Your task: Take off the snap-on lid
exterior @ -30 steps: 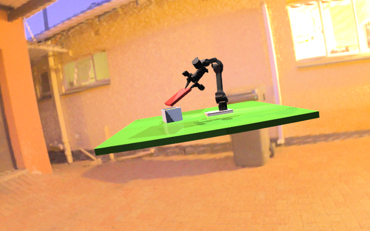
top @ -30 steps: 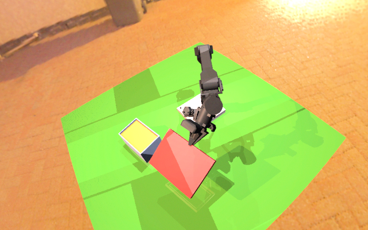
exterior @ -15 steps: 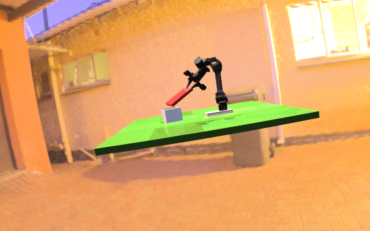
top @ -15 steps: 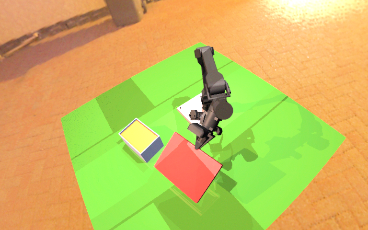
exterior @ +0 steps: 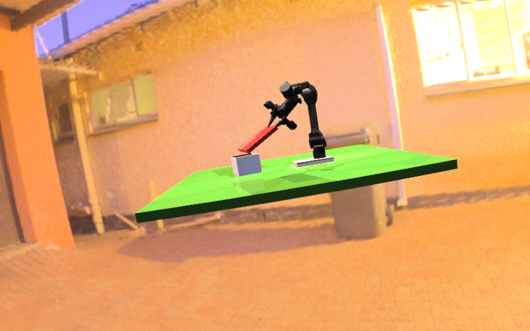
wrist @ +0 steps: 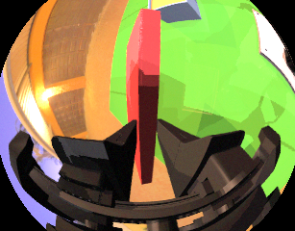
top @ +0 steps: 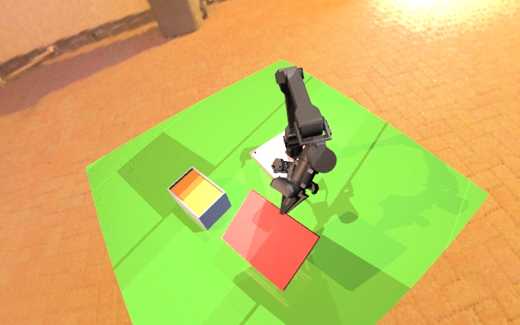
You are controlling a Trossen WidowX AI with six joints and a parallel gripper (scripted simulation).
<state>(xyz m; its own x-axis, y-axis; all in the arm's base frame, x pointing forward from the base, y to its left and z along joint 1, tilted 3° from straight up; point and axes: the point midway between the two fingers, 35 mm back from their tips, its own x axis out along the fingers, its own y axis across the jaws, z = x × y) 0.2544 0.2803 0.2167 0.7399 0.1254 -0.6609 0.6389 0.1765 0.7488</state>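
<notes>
Now: the red lid 70 mm ahead of my gripper tip, 40 mm below it and 10 mm to the left of it. Round my gripper tip: storage box: 330 mm to the right, 180 mm below, 150 mm ahead.
</notes>
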